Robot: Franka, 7 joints.
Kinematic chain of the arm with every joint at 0, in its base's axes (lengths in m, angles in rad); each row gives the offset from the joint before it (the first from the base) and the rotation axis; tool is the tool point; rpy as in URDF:
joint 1: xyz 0 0 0.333 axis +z
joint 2: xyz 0 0 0 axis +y
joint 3: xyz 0 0 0.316 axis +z
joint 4: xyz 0.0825 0 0 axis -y
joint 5: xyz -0.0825 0 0.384 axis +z
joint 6: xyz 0 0 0 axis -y
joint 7: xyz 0.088 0 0 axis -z
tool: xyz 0 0 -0.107 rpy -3.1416 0 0
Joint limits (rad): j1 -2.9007..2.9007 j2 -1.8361..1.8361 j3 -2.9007..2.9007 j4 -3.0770..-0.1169 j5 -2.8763..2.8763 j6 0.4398..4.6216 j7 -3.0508..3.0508
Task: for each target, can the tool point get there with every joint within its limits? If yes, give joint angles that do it. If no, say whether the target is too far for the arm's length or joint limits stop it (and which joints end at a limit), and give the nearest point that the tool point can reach.
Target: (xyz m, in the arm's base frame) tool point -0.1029 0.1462 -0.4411
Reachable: no: joint limits stop it (at a limit: joint 2) | nearest point -0.1115 0.1585 -0.3532 | short by 0.089 m
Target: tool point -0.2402 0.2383 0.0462
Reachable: yes | joints -2.1986 -1.5158 -1.9872 -2.5033 -1.7536 1.2035 -1.3335
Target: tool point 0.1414 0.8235 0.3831
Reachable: yes | joints -2.0050 -1.4225 -2.0984 -0.6190 -0.5216 3.2569 1.2914
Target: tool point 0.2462 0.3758 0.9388
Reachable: yes | joints -1.6584 -0.8184 1.3901 -0.5032 1.8225 3.7990 -2.4359
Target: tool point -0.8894 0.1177 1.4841
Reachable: no: too far | nearest point -0.5228 0.0692 1.0097 | short by 0.602 m
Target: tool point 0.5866 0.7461 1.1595
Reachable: no: too far | nearest point 0.3999 0.5086 0.8964 | short by 0.401 m
